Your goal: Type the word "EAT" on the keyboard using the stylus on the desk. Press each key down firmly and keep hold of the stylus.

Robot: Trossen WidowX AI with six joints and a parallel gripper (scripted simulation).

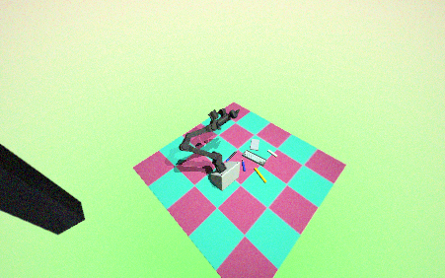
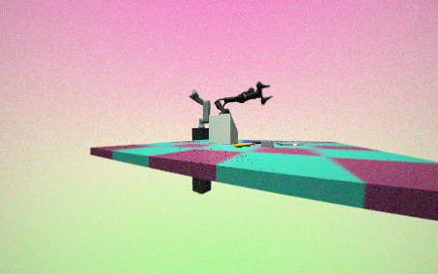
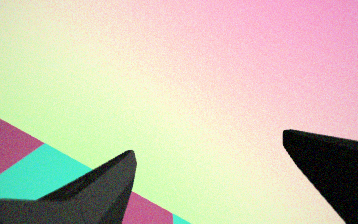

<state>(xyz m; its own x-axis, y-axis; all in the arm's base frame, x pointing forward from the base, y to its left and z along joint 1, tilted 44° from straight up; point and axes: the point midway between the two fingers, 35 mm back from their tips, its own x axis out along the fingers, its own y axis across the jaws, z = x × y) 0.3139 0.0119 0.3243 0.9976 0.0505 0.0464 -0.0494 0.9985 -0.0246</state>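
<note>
Right now my gripper tip is 40 cm above the blue stylus, 21 cm to the left of it and 8 cm past it. Also, from my gripper tip: yellow rod 40 cm below, 39 cm to the right, 5 cm behind; white piece 40 cm below, 29 cm to the right, 20 cm ahead.
</note>
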